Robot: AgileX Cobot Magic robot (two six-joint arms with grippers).
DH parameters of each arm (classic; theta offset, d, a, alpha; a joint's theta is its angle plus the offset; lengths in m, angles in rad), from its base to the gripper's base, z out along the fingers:
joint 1: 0 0.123 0 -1.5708
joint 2: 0.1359 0 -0.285 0
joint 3: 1.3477 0 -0.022 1.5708
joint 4: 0 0.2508 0 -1.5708
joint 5: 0 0 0.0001 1.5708
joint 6: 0 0.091 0 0
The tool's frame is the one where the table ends.
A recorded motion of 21 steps. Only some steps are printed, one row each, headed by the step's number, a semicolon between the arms.
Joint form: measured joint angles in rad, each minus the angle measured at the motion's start. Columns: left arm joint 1, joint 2, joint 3, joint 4, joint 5, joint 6; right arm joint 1, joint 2, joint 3, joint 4, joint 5, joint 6.
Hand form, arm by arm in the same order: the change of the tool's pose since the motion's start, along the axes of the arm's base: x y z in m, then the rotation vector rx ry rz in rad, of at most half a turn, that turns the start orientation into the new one. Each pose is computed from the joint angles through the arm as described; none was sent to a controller.
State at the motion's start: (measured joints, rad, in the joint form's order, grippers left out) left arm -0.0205 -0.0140 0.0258 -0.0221 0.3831 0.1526; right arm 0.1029 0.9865 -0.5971 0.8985 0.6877 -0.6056
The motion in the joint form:
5: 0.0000 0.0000 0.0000 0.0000 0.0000 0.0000; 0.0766 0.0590 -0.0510 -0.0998 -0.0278 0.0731
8: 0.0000 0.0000 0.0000 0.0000 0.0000 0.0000; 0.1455 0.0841 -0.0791 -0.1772 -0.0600 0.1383
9: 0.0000 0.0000 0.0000 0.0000 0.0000 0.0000; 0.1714 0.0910 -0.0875 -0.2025 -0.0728 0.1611
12: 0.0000 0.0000 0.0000 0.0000 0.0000 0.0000; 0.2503 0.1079 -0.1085 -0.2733 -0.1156 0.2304
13: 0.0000 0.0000 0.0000 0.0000 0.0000 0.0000; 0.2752 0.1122 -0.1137 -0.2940 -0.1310 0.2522
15: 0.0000 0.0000 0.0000 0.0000 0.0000 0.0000; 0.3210 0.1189 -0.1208 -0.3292 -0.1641 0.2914
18: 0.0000 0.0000 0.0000 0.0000 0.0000 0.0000; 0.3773 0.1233 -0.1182 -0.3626 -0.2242 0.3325
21: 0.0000 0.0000 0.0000 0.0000 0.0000 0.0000; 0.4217 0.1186 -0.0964 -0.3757 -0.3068 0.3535
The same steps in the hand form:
5: 0.0000 0.0000 0.0000 0.0000 0.0000 0.0000; 0.0104 0.0106 0.0011 -0.0588 0.0157 0.0408
8: 0.0000 0.0000 0.0000 0.0000 0.0000 0.0000; 0.0141 0.0206 0.0030 -0.0978 0.0079 0.0687
9: 0.0000 0.0000 0.0000 0.0000 0.0000 0.0000; 0.0148 0.0245 0.0038 -0.1090 0.0022 0.0787
12: 0.0000 0.0000 0.0000 0.0000 0.0000 0.0000; 0.0157 0.0370 0.0063 -0.1338 -0.0210 0.1061
13: 0.0000 0.0000 0.0000 0.0000 0.0000 0.0000; 0.0156 0.0411 0.0072 -0.1390 -0.0303 0.1135
15: 0.0000 0.0000 0.0000 0.0000 0.0000 0.0000; 0.0152 0.0486 0.0086 -0.1443 -0.0509 0.1249
18: 0.0000 0.0000 0.0000 0.0000 0.0000 0.0000; 0.0138 0.0575 0.0093 -0.1420 -0.0874 0.1318
21: 0.0000 0.0000 0.0000 0.0000 0.0000 0.0000; 0.0114 0.0630 0.0079 -0.1298 -0.1362 0.1235

